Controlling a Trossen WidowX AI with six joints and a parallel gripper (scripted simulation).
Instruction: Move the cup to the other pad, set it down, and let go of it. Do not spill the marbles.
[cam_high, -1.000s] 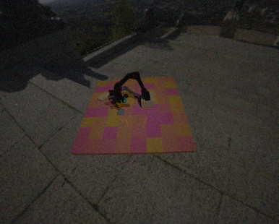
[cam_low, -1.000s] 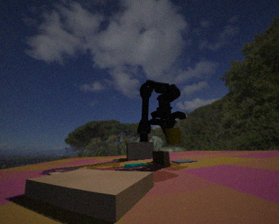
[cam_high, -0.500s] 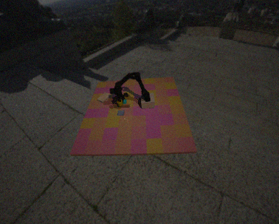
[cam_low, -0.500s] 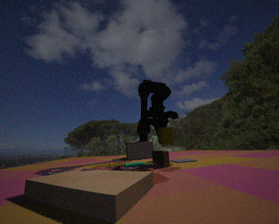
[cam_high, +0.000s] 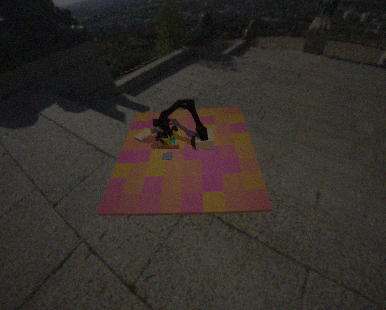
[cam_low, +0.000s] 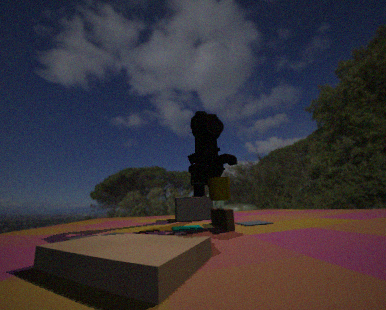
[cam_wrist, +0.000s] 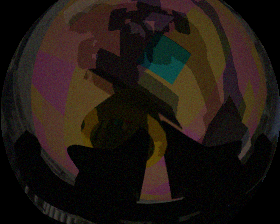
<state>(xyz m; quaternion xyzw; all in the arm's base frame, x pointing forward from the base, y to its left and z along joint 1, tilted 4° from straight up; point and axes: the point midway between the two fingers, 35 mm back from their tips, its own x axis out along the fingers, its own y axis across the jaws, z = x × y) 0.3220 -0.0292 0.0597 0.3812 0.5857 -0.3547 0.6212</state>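
Right now my gripper tip is 12 cm above the teal pad, 9 cm to the left of it and 1 cm short of it. From my gripper tip the other things lie so: yellow cup (2 cm ahead, 1 cm to the left).
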